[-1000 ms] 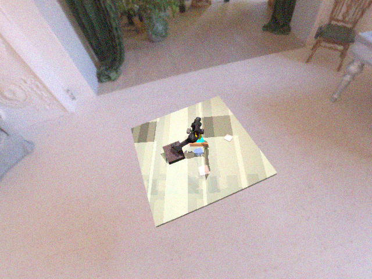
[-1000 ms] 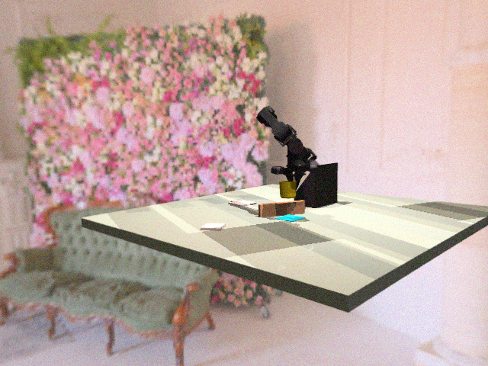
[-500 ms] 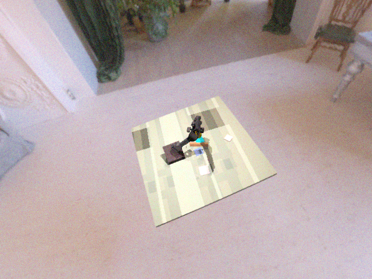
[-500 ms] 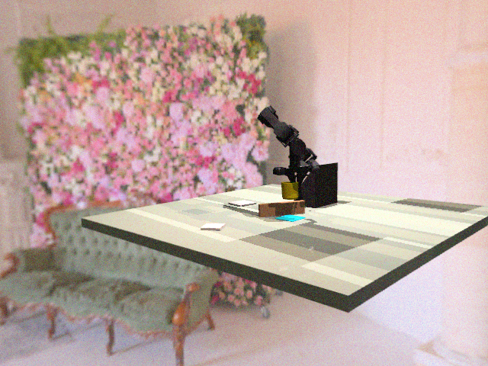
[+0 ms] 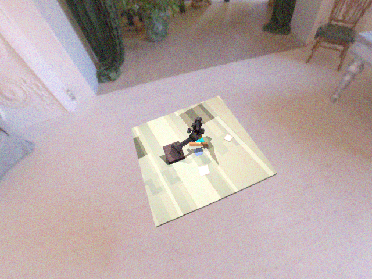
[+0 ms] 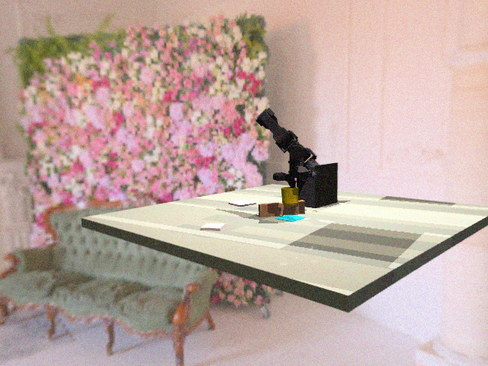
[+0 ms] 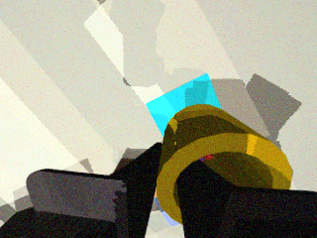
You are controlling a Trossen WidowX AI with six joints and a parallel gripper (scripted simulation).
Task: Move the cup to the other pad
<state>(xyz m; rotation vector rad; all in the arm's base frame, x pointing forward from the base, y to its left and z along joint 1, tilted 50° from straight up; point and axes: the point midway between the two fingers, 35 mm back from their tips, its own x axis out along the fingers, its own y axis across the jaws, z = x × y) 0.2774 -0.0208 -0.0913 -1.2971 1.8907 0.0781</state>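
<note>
Right now the wooden block is 2 cm behind my gripper tip, 9 cm to the right of it and 7 cm below it. The rest, counted from my gripper tip: yellow cup 2 cm ahead, 2 cm to the right; then flat white pad 32 cm ahead, 17 cm to the right, 9 cm below.
</note>
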